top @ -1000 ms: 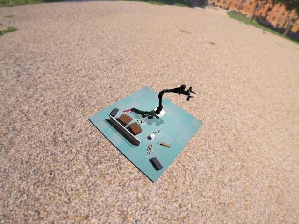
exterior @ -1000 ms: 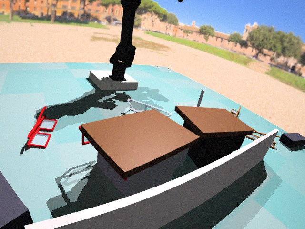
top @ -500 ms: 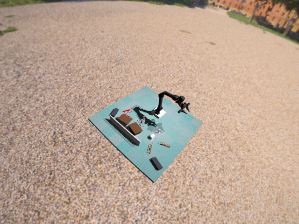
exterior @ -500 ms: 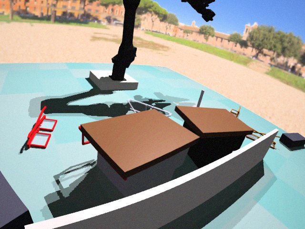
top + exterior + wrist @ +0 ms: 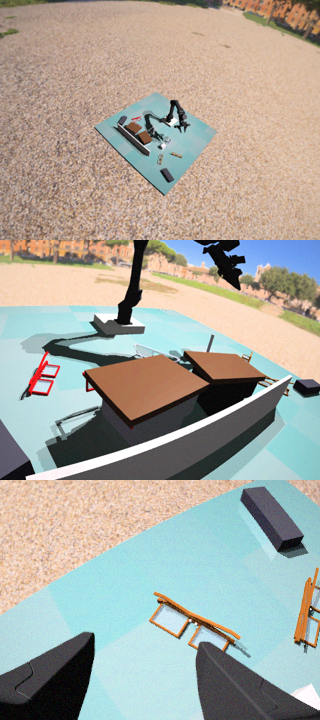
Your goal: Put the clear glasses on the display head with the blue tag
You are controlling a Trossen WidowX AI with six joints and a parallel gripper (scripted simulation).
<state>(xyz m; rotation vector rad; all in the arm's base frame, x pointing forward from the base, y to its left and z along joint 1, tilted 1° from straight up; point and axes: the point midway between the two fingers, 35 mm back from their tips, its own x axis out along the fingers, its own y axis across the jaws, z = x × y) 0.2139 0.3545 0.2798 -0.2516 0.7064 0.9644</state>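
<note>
My gripper tip is 3 cm short of the thin post, 12 cm to the left of it and 26 cm above it. Also, from my gripper tip: white box: 16 cm ahead, 12 cm to the right, 26 cm below; white wall: 40 cm ahead, 44 cm to the right, 23 cm below; black display head: 25 cm ahead, 33 cm to the right, 23 cm below.
</note>
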